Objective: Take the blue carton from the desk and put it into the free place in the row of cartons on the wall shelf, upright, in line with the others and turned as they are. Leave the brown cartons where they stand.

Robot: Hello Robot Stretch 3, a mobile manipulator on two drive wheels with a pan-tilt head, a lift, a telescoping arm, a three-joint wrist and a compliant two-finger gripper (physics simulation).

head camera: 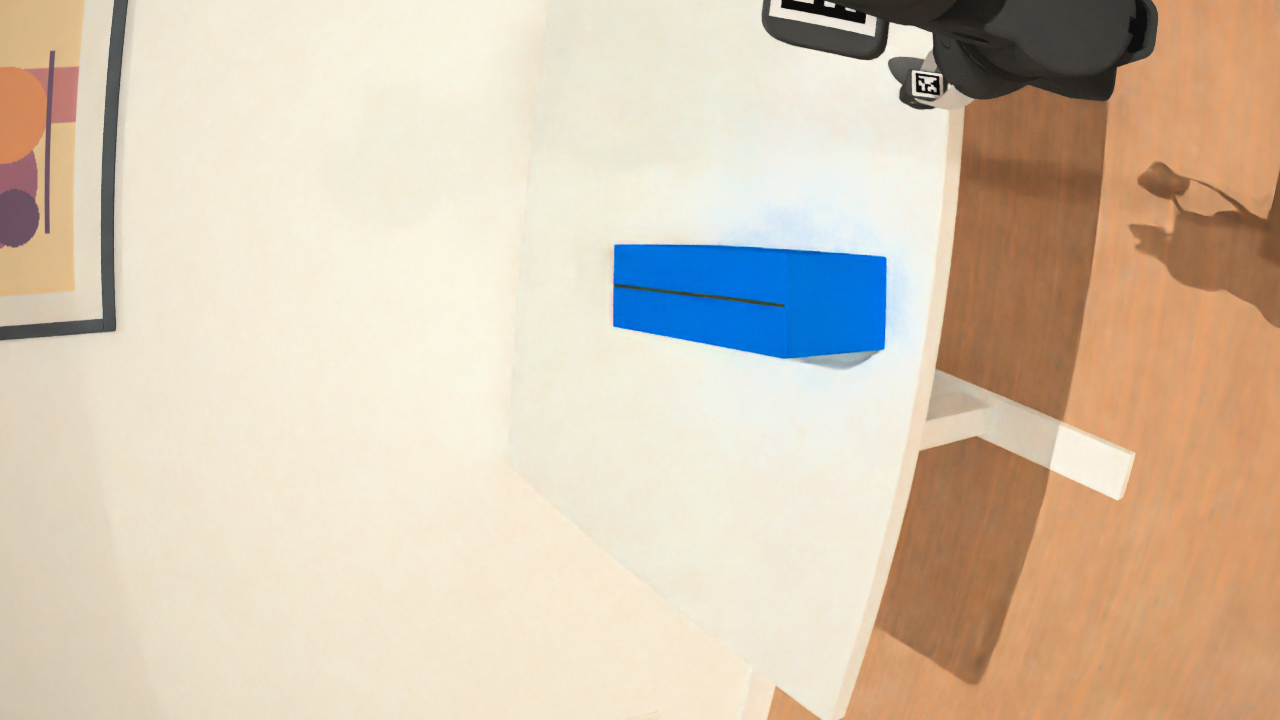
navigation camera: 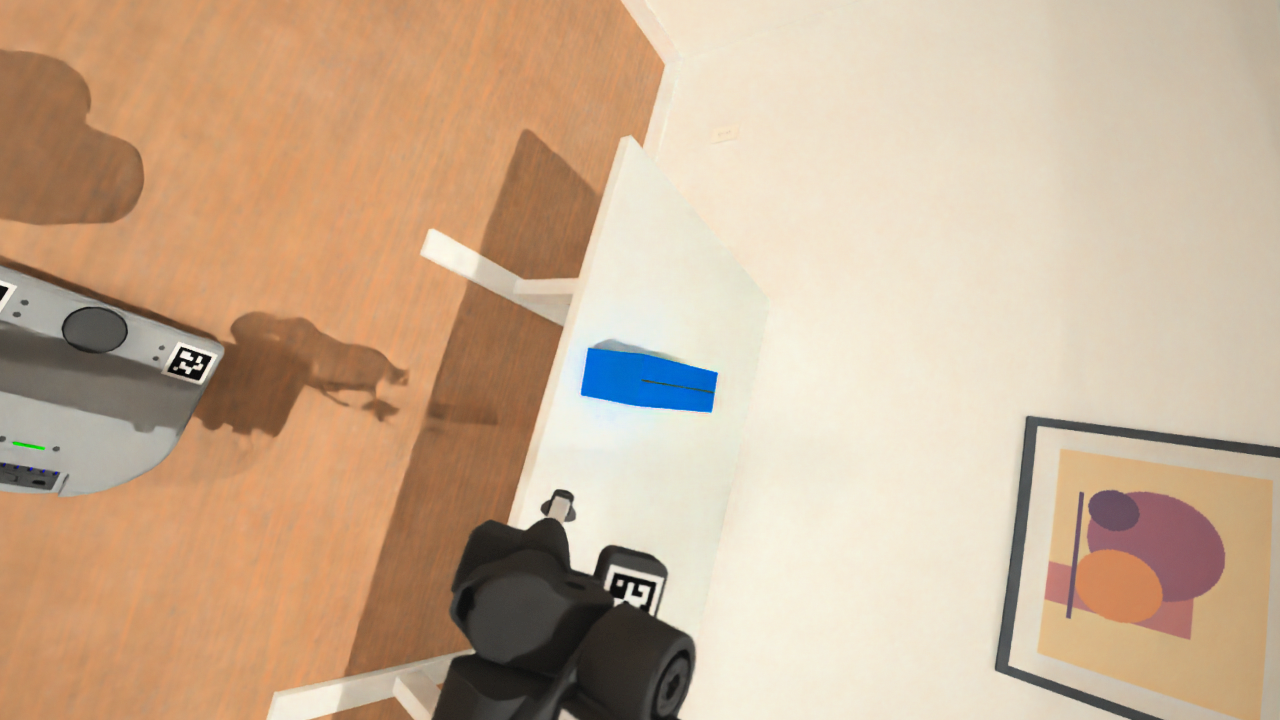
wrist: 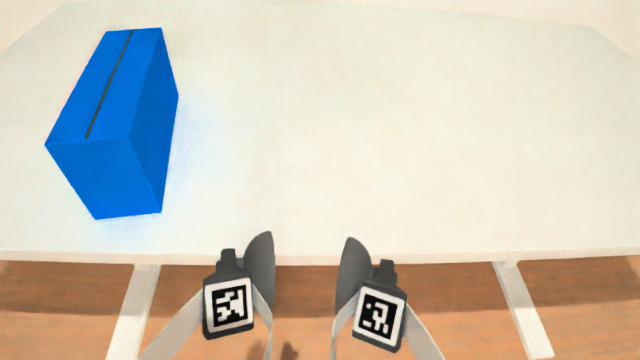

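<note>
The blue carton stands on the white desk, with a thin dark line along its top. In the wrist view it is at the upper left, with one narrow end towards the desk's front edge. My gripper is open and empty. In the wrist view its fingertips are to the right of the carton and nearer the desk's front edge, apart from the carton. In the head view the gripper shows partly at the top right. The wall shelf and the brown cartons do not show in these views.
The desk's long front edge runs beside the wooden floor. A white desk leg reaches out past that edge. A wall stands behind the desk, with a framed picture on it.
</note>
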